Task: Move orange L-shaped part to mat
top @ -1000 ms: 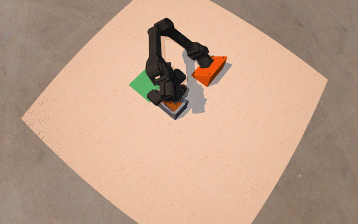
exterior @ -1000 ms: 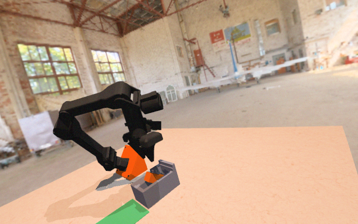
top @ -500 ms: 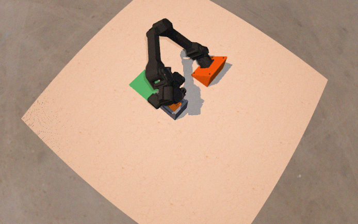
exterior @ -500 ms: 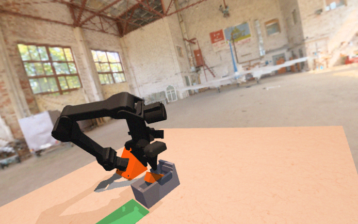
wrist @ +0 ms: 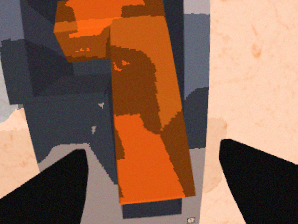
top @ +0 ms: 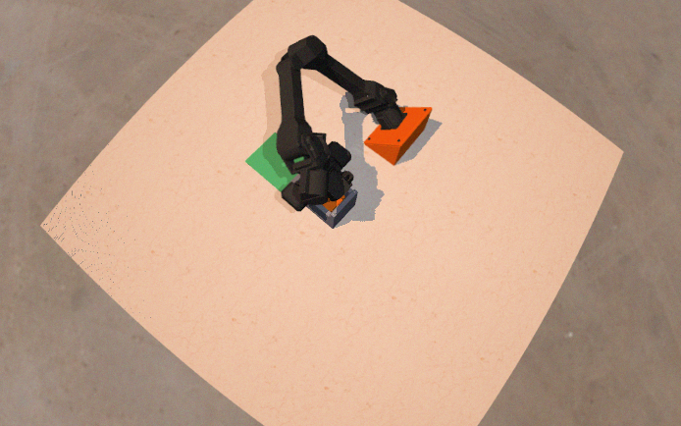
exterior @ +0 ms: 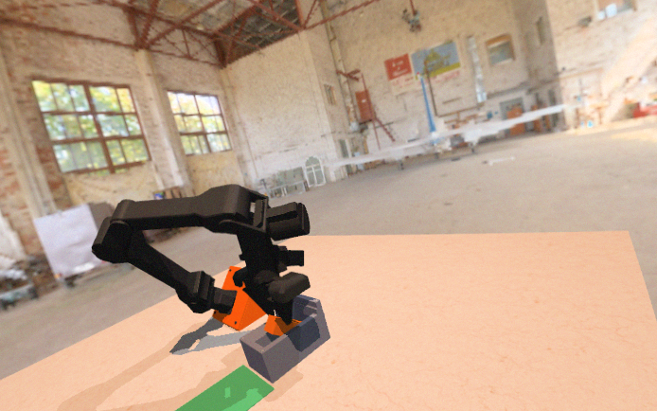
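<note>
Now: the orange L-shaped part 1 cm behind my gripper tip, 3 cm to the left of it and 4 cm below it. From my gripper tip the other things lie so: green mat (4 cm behind, 14 cm to the right, 10 cm below).
</note>
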